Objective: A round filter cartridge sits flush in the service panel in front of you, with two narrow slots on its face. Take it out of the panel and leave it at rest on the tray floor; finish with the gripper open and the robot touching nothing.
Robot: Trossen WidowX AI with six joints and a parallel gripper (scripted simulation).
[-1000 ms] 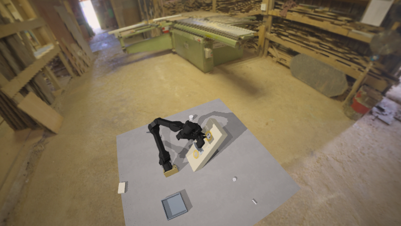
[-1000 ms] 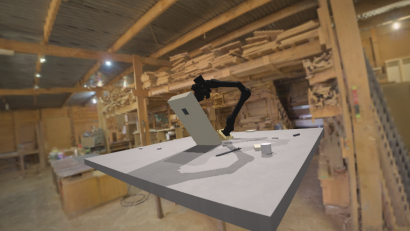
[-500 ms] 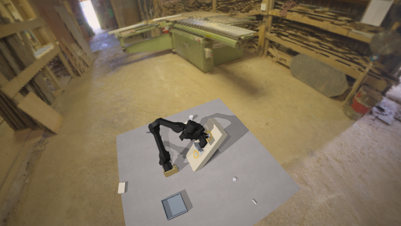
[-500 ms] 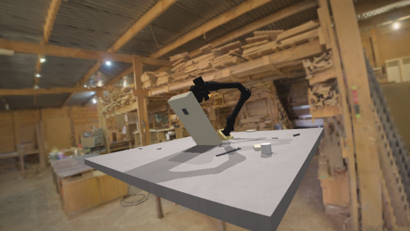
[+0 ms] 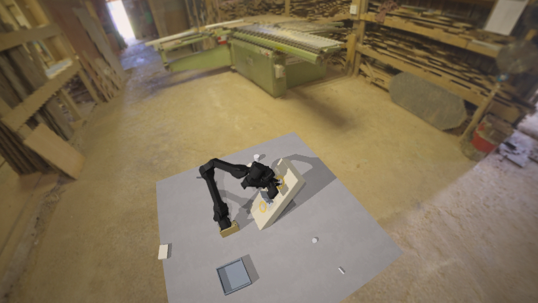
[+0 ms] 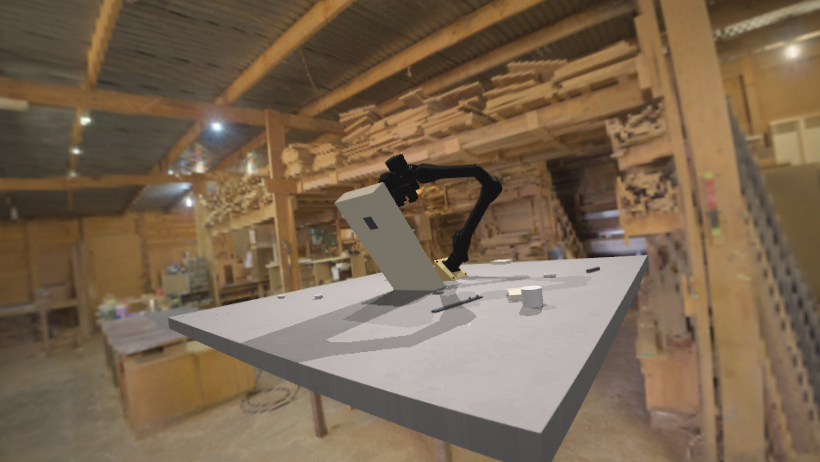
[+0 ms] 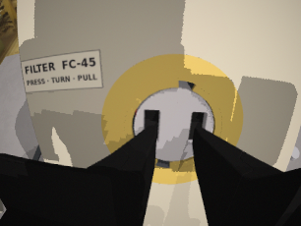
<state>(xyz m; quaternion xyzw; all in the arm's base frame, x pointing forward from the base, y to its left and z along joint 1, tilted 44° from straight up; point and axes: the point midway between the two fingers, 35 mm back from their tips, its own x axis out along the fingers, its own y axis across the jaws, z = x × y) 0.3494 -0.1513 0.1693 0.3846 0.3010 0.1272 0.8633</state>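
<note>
My gripper tip is 2 cm short of the round grey filter cartridge and 1 cm above it. From my gripper tip the other things lie so: beige service panel: 9 cm below, 3 cm behind; then grey bracket: 10 cm below, 8 cm behind; then grey tray: 42 cm behind, 30 cm to the right, 26 cm below.
</note>
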